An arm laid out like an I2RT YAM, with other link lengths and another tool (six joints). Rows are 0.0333 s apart.
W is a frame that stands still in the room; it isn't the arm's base.
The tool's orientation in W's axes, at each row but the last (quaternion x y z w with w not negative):
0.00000, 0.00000, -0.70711, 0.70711
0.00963, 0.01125, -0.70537, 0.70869
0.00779, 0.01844, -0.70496, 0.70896
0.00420, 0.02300, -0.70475, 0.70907
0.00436, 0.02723, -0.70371, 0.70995
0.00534, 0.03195, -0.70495, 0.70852
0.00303, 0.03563, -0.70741, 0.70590
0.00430, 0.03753, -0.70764, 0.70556
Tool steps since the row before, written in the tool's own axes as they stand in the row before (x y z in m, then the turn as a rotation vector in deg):
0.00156, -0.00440, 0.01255, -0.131, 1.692, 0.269
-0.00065, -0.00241, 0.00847, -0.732, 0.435, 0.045
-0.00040, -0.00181, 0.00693, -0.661, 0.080, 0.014
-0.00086, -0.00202, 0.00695, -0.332, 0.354, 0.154
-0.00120, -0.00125, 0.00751, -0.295, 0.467, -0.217
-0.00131, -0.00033, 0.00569, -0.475, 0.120, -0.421
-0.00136, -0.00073, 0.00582, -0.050, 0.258, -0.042
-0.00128, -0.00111, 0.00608, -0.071, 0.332, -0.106
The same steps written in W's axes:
-0.00440, -0.00156, 0.01255, 1.692, 0.131, 0.269
-0.00239, 0.00039, 0.00849, 0.432, 0.732, 0.066
-0.00171, 0.00013, 0.00697, 0.077, 0.660, 0.037
-0.00184, 0.00058, 0.00703, 0.356, 0.328, 0.157
-0.00101, 0.00085, 0.00759, 0.457, 0.309, -0.218
-0.00012, 0.00101, 0.00576, 0.102, 0.497, -0.400
-0.00046, 0.00104, 0.00591, 0.256, 0.052, -0.051
-0.00082, 0.00092, 0.00619, 0.327, 0.077, -0.117

